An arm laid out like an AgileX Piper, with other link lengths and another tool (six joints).
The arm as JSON. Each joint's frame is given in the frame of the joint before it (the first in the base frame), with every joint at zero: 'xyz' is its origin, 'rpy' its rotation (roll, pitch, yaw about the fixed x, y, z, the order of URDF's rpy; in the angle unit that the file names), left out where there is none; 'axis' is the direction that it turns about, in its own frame. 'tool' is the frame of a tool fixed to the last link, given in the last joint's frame.
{
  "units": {
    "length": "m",
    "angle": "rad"
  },
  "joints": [
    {
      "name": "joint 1",
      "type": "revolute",
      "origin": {
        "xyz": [
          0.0,
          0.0,
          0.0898
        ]
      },
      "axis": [
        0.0,
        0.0,
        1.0
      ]
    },
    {
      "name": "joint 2",
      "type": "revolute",
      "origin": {
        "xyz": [
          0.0,
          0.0,
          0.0
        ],
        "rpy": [
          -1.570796,
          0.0,
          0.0
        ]
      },
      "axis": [
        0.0,
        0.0,
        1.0
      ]
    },
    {
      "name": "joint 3",
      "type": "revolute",
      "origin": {
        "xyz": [
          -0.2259,
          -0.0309,
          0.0
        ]
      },
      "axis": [
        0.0,
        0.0,
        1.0
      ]
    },
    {
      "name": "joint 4",
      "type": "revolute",
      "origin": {
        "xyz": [
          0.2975,
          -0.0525,
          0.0
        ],
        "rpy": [
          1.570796,
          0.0,
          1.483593
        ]
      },
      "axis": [
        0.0,
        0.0,
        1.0
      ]
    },
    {
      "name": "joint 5",
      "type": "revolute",
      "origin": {
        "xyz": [
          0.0,
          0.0,
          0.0
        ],
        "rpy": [
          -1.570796,
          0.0,
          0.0
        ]
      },
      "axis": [
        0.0,
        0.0,
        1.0
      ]
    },
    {
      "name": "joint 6",
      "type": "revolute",
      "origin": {
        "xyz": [
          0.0,
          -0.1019,
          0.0
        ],
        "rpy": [
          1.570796,
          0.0,
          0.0
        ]
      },
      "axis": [
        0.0,
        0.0,
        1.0
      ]
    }
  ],
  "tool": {
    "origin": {
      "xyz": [
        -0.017,
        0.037,
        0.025
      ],
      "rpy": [
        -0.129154,
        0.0,
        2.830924
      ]
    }
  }
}
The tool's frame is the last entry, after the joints.
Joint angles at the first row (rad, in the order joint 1, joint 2, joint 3, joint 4, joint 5, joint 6):
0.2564 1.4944 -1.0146 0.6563 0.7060 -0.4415
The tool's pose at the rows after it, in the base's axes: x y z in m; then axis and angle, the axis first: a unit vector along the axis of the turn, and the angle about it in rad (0 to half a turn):
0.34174, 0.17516, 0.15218, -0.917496, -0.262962, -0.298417, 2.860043
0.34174, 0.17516, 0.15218, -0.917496, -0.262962, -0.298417, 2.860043
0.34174, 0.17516, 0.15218, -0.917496, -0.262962, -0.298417, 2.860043
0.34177, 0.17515, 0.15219, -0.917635, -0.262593, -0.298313, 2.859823
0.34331, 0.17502, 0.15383, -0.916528, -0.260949, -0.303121, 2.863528
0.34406, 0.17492, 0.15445, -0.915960, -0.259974, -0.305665, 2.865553
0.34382, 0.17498, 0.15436, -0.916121, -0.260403, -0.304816, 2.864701
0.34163, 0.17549, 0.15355, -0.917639, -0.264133, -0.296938, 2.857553
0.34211, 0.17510, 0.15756, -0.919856, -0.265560, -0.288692, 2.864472
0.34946, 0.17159, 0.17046, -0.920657, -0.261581, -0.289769, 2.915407
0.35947, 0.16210, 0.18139, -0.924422, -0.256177, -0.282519, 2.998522
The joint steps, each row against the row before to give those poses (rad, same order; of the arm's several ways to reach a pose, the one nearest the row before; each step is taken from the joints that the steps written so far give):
0.0000 0.0000 0.0000 0.0000 0.0012 0.0002
0.0000 0.0000 0.0000 0.0000 0.0000 0.0000
0.0000 0.0000 0.0000 0.0000 0.0000 0.0000
0.0000 0.0000 0.0000 0.0000 0.0000 0.0008
0.0000 0.0000 -0.0038 -0.0010 -0.0077 0.0011
0.0000 0.0000 -0.0012 0.0000 -0.0050 0.0000
0.0000 0.0000 0.0000 0.0000 0.0021 0.0000
0.0000 0.0000 0.0000 -0.0011 0.0189 0.0011
0.0000 0.0000 -0.0202 -0.0339 0.0288 0.0345
0.0000 0.0000 -0.0563 -0.0998 0.0256 0.0875
-0.0089 0.0112 -0.0711 -0.1393 0.0471 0.1033

